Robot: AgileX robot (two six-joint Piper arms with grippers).
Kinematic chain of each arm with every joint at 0, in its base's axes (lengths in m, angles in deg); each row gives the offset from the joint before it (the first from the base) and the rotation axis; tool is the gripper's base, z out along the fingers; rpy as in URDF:
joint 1: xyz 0 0 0.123 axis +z
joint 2: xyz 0 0 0 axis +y
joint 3: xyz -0.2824 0 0.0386 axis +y
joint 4: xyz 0.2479 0 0.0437 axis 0.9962 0 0.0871
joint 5: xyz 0 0 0 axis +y
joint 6: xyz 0.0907 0 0.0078 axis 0.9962 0 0.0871
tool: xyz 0 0 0 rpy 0 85 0
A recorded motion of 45 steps. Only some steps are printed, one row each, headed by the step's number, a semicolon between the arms.
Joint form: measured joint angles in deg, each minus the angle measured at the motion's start. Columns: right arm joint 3, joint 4, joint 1, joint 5, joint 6, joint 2; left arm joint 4, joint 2, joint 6, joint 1, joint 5, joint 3.
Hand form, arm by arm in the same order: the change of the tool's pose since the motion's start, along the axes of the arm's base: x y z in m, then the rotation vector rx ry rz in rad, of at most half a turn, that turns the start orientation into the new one. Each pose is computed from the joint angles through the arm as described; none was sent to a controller.
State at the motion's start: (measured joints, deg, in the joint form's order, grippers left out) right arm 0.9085 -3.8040 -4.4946 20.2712 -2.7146 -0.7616; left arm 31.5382 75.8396 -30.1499 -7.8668 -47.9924 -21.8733
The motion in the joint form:
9: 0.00 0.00 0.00 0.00 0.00 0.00; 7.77 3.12 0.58 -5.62 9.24 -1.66
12: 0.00 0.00 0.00 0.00 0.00 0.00; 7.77 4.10 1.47 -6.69 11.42 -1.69
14: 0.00 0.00 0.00 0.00 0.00 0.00; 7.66 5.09 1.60 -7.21 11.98 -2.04
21: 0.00 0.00 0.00 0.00 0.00 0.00; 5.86 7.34 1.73 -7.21 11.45 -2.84
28: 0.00 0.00 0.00 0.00 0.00 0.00; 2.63 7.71 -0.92 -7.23 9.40 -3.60
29: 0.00 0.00 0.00 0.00 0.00 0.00; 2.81 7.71 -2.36 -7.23 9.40 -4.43
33: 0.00 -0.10 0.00 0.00 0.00 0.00; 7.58 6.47 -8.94 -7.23 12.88 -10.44
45: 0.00 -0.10 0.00 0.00 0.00 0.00; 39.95 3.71 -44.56 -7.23 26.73 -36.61
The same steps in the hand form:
9: 0.0000 0.0000 0.0000 0.0000 0.0000 0.0000; -0.0013 -0.0240 -0.0218 0.1936 0.1192 -0.1423
12: 0.0000 0.0000 0.0000 0.0000 0.0000 0.0000; -0.0016 -0.0268 -0.0287 0.2327 0.1523 -0.1513
14: 0.0000 0.0000 0.0000 0.0000 0.0000 0.0000; 0.0001 -0.0290 -0.0321 0.2419 0.1683 -0.1570
21: 0.0000 0.0000 0.0000 0.0000 0.0000 0.0000; 0.0067 -0.0298 -0.0370 0.2221 0.1915 -0.1405
28: 0.0000 0.0000 0.0000 0.0000 0.0000 0.0000; 0.0120 -0.0303 -0.0314 0.1248 0.1946 -0.1020
29: 0.0000 0.0000 0.0000 0.0000 0.0000 0.0000; 0.0149 -0.0312 -0.0278 0.1033 0.1937 -0.0987
33: 0.0000 -0.0001 0.0000 -0.0017 0.0001 -0.0001; 0.0306 -0.0365 -0.0011 0.0766 0.1617 -0.1058
45: 0.0000 -0.0001 0.0000 -0.0017 0.0001 -0.0001; 0.0732 -0.0461 0.1227 0.0667 0.0265 -0.0853

